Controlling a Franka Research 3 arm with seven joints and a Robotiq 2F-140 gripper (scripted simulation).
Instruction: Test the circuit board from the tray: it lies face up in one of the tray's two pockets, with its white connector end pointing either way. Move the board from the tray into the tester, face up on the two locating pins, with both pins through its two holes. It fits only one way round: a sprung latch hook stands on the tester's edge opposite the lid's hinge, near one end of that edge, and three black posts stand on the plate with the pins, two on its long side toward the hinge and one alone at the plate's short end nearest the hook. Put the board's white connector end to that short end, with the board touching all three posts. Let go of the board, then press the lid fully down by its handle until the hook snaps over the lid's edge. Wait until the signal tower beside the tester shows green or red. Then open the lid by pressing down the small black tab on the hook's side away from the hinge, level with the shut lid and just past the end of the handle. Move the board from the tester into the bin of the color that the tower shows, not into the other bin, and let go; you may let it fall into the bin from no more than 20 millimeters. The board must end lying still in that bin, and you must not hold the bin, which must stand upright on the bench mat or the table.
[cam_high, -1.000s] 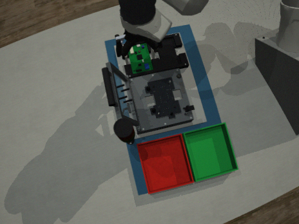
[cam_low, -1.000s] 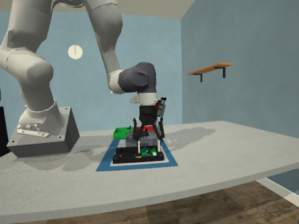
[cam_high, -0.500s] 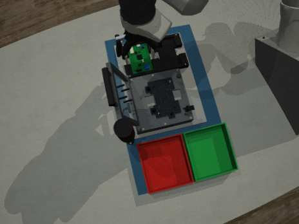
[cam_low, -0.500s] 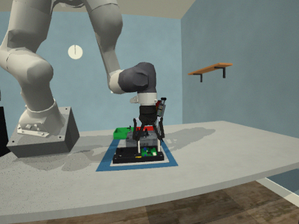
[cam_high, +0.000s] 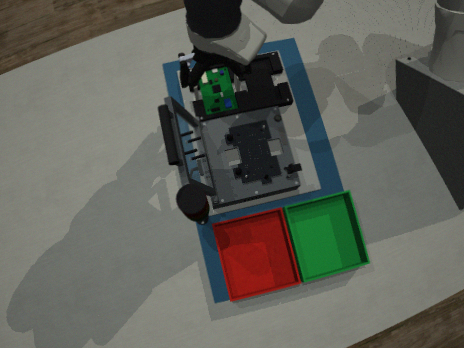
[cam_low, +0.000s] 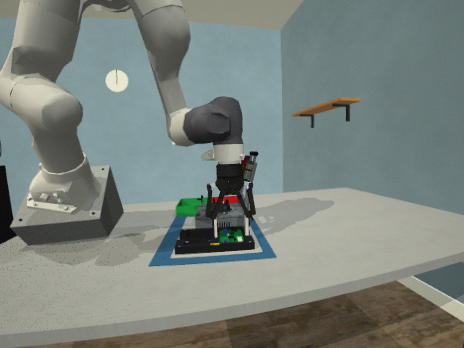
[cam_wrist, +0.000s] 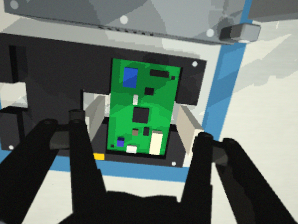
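Now: hand 2 cm above the green circuit board. The rest, counted from my hand: latch hook 24 cm to the left, 7 cm behind, 5 cm above; then clear lid 16 cm to the left, 14 cm above, 11 cm ahead; then tester plate 18 cm to the left, 3 cm above, 1 cm behind.
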